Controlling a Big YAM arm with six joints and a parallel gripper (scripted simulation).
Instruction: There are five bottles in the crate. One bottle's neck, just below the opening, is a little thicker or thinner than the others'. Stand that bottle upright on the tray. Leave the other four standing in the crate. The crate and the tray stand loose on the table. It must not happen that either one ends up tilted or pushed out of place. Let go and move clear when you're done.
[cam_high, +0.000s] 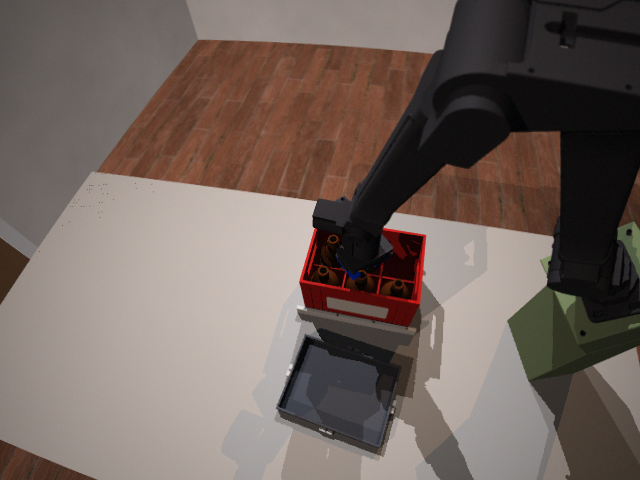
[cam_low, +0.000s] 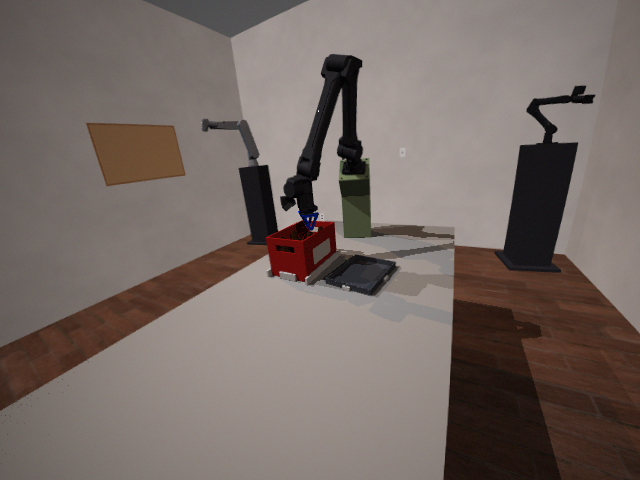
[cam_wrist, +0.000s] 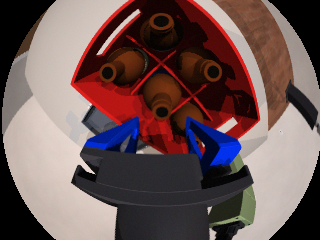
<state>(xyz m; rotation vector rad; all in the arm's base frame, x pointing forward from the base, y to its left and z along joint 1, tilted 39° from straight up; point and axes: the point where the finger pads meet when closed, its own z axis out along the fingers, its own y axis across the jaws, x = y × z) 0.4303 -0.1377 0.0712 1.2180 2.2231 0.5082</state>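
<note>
Right now my hand is 1 cm past the crate, 4 cm to the left of it and 11 cm above it. From my hand the other things lie so: dark grey tray: 5 cm ahead, 23 cm to the left, 18 cm below; then brown bottle: 9 cm ahead, 1 cm to the right, 10 cm below.
</note>
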